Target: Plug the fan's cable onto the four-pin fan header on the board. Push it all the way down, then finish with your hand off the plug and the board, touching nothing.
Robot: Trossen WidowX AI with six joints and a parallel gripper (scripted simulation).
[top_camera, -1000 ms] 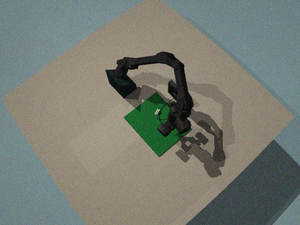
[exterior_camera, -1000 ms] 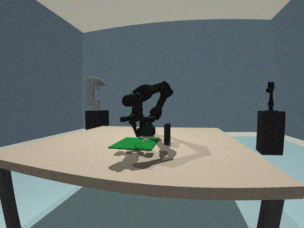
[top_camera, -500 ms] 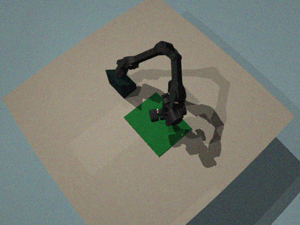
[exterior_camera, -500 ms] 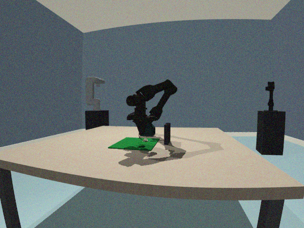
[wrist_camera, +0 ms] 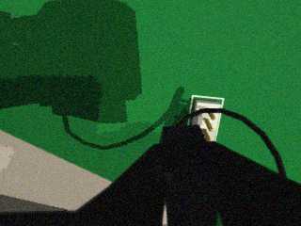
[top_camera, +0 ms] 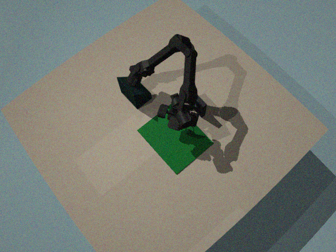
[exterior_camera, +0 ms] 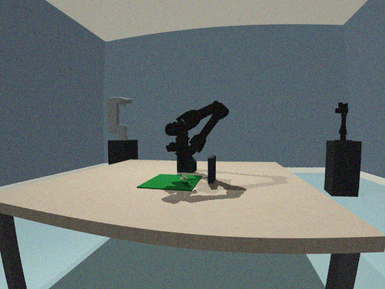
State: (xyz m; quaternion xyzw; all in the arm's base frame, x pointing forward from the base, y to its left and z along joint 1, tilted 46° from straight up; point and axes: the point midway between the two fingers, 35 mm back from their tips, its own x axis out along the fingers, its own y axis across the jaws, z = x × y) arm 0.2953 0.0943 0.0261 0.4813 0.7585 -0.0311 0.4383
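The white four-pin fan header is 70 mm below my gripper tip and 20 mm behind it. The rest, counted from my gripper tip: dark fan plug 10 mm to the left, 10 mm behind, 10 mm above; then green board 80 mm below, 40 mm to the right, 30 mm ahead; then black fan 130 mm to the left, 40 mm behind, 10 mm below.
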